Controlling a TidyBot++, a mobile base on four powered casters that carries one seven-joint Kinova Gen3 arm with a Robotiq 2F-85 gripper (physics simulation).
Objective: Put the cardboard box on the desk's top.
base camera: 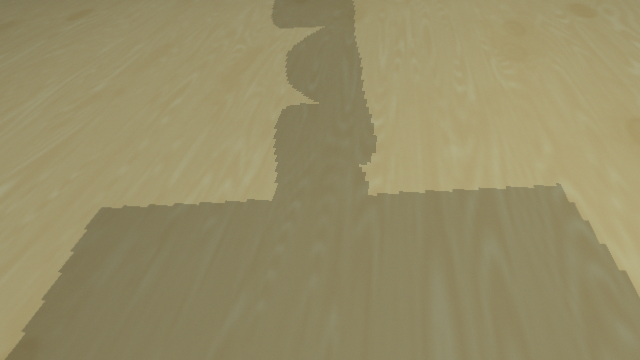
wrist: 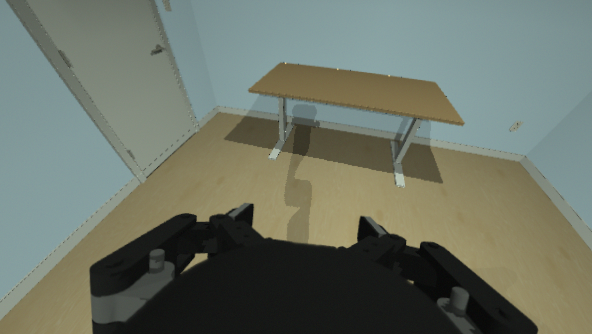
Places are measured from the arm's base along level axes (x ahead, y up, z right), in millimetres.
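Where they show: gripper, between the fingertips: [wrist: 305, 221].
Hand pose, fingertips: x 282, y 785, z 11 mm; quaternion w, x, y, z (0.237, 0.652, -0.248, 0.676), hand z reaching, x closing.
After its pixels a point has its place.
The desk [wrist: 350, 91] @(x 1715, y 324, z 331 mm) has a flat brown top on two pale metal legs and stands in front of the far blue wall in the wrist view. No cardboard box shows in the base camera view or the wrist view. My gripper [wrist: 305, 221] @(x 282, y 785, z 11 mm) is open, with its two fingers wide apart and no object between them. It is well short of the desk, which shows beyond the fingertips. The base camera view shows wooden floor with the robot's shadow across it.
A grey door [wrist: 110, 65] @(x 1509, y 519, z -1394 mm) with a handle is in the left wall. The desk casts a shadow on the wooden floor [wrist: 240, 185] @(x 1281, y -396, z -539 mm) [base camera: 150, 100] @(x 762, y -396, z -336 mm) around its feet. A small wall socket [wrist: 515, 126] @(x 1986, y 3, z 2144 mm) is on the wall right of the desk.
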